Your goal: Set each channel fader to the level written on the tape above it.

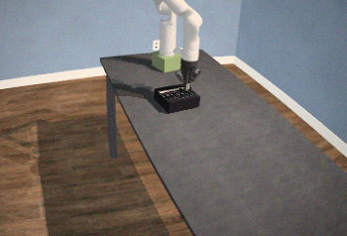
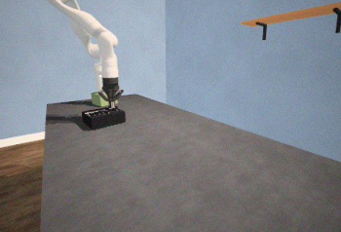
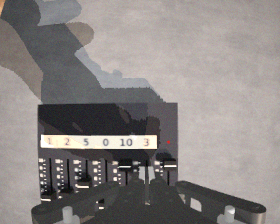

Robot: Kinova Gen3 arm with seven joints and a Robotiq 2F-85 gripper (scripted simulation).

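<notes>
Right now my hand is 10 mm past the master fader cap, 20 mm to the right of it and 20 mm above it.
</notes>
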